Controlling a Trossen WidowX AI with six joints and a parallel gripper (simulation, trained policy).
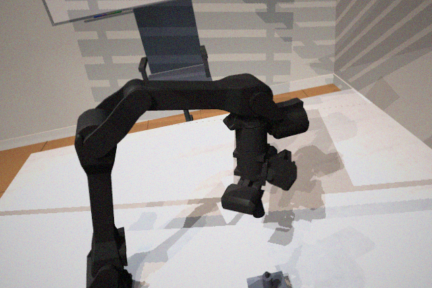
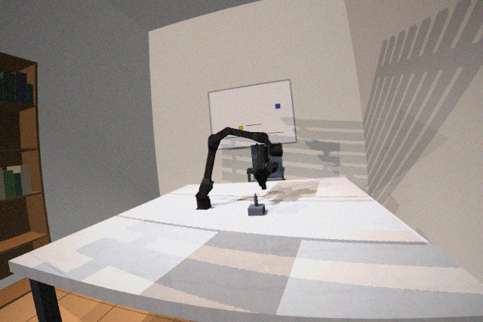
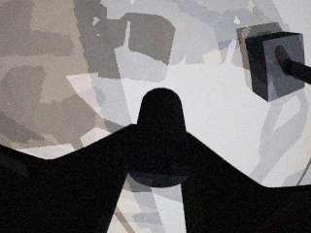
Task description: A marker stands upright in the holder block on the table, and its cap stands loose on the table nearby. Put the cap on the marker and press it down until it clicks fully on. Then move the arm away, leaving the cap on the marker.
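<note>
My gripper tip is 15 cm to the left of the grey holder block, 7 cm above it and 1 cm past it. The rest, counted from my gripper tip: marker cap (1 cm ahead, 1 cm above).
</note>
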